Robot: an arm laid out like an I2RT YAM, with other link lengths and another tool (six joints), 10 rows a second.
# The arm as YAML. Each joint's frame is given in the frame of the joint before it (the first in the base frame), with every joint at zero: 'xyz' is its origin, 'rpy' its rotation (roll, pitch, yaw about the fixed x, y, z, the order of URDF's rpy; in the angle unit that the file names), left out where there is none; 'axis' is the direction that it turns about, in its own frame. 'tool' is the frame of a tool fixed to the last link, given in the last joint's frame.
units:
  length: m
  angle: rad
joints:
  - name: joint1
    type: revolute
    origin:
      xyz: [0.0, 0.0, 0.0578]
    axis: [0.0, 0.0, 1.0]
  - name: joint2
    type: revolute
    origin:
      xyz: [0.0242, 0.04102, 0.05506]
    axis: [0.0, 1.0, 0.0]
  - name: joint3
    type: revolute
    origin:
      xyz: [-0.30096, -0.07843, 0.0]
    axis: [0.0, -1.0, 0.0]
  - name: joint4
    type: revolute
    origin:
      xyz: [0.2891, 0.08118, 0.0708]
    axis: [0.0, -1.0, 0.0]
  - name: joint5
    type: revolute
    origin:
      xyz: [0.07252, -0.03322, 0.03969]
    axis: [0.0, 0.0, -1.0]
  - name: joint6
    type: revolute
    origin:
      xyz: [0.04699, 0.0, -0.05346]
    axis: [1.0, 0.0, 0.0]
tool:
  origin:
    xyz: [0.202, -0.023, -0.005]
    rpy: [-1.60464, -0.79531, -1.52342]
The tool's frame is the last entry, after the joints.
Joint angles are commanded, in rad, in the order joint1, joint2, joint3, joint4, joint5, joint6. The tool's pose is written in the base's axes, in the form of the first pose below.
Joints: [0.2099 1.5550 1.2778 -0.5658 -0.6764 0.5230]
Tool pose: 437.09 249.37 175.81; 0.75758 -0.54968 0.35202; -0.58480 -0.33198 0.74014; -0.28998 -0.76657 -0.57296
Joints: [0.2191 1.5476 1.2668 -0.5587 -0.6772 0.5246]
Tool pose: 433.20 253.22 175.35; 0.76332 -0.54511 0.34671; -0.57754 -0.33532 0.74431; -0.28947 -0.76839 -0.57078
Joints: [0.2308 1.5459 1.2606 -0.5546 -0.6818 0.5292]
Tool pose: 428.82 258.97 174.40; 0.76893 -0.54449 0.33509; -0.56682 -0.33813 0.75125; -0.29574 -0.76759 -0.56863
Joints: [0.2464 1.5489 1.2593 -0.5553 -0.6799 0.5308]
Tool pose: 424.68 265.23 172.12; 0.77477 -0.54426 0.32175; -0.55707 -0.34696 0.75452; -0.29902 -0.76381 -0.57200
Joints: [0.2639 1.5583 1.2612 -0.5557 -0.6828 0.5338]
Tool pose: 420.37 273.38 168.97; 0.78132 -0.54598 0.30239; -0.54298 -0.35573 0.76068; -0.30774 -0.75853 -0.57439
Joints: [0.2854 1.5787 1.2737 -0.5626 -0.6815 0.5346]
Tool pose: 417.07 282.88 164.16; 0.78759 -0.54963 0.27858; -0.52862 -0.37034 0.76382; -0.31665 -0.74883 -0.58222
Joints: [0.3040 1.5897 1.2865 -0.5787 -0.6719 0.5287]
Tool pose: 413.32 288.94 161.40; 0.79370 -0.54889 0.26220; -0.52008 -0.38875 0.76052; -0.31551 -0.73999 -0.59402
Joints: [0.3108 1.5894 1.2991 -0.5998 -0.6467 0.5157]
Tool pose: 413.62 286.82 161.31; 0.79542 -0.54373 0.26769; -0.52863 -0.40644 0.74522; -0.29640 -0.73428 -0.61072
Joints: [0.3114 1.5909 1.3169 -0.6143 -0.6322 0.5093]
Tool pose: 416.73 284.83 164.94; 0.79584 -0.53840 0.27707; -0.53574 -0.41285 0.73657; -0.28218 -0.73463 -0.61701
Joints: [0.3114 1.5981 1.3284 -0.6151 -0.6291 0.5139]
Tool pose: 419.97 285.25 166.38; 0.79345 -0.53983 0.28111; -0.53953 -0.41010 0.73534; -0.28167 -0.73512 -0.61665
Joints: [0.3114 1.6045 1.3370 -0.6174 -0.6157 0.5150]
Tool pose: 423.70 283.47 165.60; 0.78909 -0.54192 0.28924; -0.54946 -0.41215 0.72679; -0.27465 -0.73243 -0.62299
